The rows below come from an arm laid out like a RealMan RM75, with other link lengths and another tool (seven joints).
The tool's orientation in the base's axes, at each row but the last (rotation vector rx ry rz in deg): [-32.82 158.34 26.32]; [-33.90 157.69 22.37]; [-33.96 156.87 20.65]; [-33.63 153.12 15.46]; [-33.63 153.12 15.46]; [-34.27 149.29 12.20]
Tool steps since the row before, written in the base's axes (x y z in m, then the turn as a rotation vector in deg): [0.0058 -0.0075 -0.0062 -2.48 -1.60 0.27]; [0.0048 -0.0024 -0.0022 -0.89 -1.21 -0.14]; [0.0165 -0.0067 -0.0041 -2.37 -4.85 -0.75]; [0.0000 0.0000 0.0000 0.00 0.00 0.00]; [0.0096 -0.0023 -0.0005 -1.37 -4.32 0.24]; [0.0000 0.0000 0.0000 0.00 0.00 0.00]
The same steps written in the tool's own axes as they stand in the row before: [-0.0005 -0.0105 0.0041 2.63 -0.27 -1.33]; [-0.0026 -0.0046 0.0024 1.25 -0.70 -0.47]; [-0.0104 -0.0138 0.0058 4.05 -3.38 -1.39]; [0.0000 0.0000 0.0000 0.00 0.00 0.00]; [-0.0070 -0.0063 0.0030 2.61 -3.24 -1.82]; [0.0000 0.0000 0.0000 0.00 0.00 0.00]
